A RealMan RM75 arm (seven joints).
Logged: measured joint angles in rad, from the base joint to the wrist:
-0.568 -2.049 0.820 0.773 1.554 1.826 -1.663
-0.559 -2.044 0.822 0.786 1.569 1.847 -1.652
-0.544 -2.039 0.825 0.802 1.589 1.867 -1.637
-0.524 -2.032 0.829 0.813 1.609 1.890 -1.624
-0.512 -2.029 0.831 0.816 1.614 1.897 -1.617
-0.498 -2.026 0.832 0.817 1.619 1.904 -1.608
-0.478 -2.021 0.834 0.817 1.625 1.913 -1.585
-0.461 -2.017 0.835 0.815 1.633 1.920 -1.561
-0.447 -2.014 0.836 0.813 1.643 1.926 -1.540
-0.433 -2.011 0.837 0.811 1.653 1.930 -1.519
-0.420 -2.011 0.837 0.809 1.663 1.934 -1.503
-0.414 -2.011 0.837 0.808 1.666 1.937 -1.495
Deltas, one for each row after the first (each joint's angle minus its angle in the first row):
0.009 0.005 0.002 0.013 0.015 0.021 0.011
0.024 0.010 0.005 0.029 0.035 0.041 0.026
0.044 0.017 0.009 0.040 0.055 0.064 0.039
0.056 0.020 0.011 0.043 0.060 0.071 0.046
0.070 0.023 0.012 0.044 0.065 0.078 0.055
0.090 0.028 0.014 0.044 0.071 0.087 0.078
0.107 0.032 0.015 0.042 0.079 0.094 0.102
0.121 0.035 0.016 0.040 0.089 0.100 0.123
0.135 0.038 0.017 0.038 0.099 0.104 0.144
0.148 0.038 0.017 0.036 0.109 0.108 0.160
0.154 0.038 0.017 0.035 0.112 0.111 0.168

